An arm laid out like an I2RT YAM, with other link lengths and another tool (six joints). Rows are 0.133 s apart.
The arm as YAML. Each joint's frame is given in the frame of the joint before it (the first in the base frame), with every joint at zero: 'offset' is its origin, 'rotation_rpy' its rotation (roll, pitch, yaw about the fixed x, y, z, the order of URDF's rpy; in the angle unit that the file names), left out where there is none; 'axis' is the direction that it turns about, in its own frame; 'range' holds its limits. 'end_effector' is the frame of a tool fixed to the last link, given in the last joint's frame.
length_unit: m
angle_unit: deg
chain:
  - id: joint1
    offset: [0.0, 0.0, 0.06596]
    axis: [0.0, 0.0, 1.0]
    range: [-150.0, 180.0]
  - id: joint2
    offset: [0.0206, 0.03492, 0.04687]
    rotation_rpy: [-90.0, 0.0, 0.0]
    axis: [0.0, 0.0, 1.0]
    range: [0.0, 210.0]
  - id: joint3
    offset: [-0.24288, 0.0, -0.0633]
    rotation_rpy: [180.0, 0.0, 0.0]
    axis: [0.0, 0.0, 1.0]
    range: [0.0, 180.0]
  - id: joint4
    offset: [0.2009, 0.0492, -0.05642]
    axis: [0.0, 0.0, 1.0]
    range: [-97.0, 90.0]
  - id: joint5
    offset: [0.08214, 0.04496, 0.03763]
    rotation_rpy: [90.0, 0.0, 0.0]
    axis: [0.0, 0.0, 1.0]
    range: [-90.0, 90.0]
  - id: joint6
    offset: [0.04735, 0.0, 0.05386]
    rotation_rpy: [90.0, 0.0, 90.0]
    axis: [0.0, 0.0, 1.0]
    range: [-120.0, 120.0]
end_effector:
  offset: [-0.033, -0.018, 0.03]
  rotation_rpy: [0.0, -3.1, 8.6]
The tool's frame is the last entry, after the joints.
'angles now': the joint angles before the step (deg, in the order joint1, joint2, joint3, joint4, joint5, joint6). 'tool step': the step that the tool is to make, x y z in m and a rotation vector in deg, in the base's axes. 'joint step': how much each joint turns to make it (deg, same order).
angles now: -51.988, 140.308, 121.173, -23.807, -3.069, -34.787
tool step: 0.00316, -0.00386, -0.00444, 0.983, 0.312, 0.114
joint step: -0.040, 2.509, 4.010, -2.459, -0.359, 0.155
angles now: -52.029, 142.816, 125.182, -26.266, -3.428, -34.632
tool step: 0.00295, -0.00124, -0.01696, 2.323, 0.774, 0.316
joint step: 0.059, 3.240, 2.596, -1.636, -0.762, 0.399
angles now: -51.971, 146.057, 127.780, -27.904, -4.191, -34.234
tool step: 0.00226, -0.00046, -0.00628, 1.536, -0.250, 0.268
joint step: 0.018, 1.765, 2.011, -1.252, -1.004, 0.604
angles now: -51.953, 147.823, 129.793, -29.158, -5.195, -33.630
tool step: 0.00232, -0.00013, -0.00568, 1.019, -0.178, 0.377
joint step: 0.081, 1.471, 1.519, -0.711, -0.767, 0.302
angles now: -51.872, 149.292, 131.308, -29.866, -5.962, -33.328
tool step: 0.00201, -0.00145, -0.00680, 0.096, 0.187, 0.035
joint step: 0.088, 1.374, 0.994, 0.187, 0.100, -0.020
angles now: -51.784, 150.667, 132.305, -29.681, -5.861, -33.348
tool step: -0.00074, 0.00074, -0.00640, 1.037, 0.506, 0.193
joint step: -0.061, 0.836, 0.379, -0.674, -0.351, -0.030
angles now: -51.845, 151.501, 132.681, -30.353, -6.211, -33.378
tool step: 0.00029, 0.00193, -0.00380, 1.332, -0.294, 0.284
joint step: 0.017, 0.434, -0.038, -0.337, -0.975, 0.484
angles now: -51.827, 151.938, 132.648, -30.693, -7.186, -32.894
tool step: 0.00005, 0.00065, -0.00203, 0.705, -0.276, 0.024
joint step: -0.027, 0.223, -0.103, -0.008, -0.533, 0.383
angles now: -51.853, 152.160, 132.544, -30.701, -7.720, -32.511
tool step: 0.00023, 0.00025, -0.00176, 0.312, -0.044, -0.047
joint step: 0.017, 0.220, -0.004, 0.033, -0.134, 0.196
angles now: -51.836, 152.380, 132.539, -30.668, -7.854, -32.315
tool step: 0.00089, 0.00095, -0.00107, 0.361, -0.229, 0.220
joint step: 0.085, 0.165, 0.002, 0.043, -0.397, 0.153
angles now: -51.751, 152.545, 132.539, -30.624, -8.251, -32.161
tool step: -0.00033, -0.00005, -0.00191, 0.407, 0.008, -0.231
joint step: -0.042, 0.207, -0.035, -0.038, -0.071, 0.305
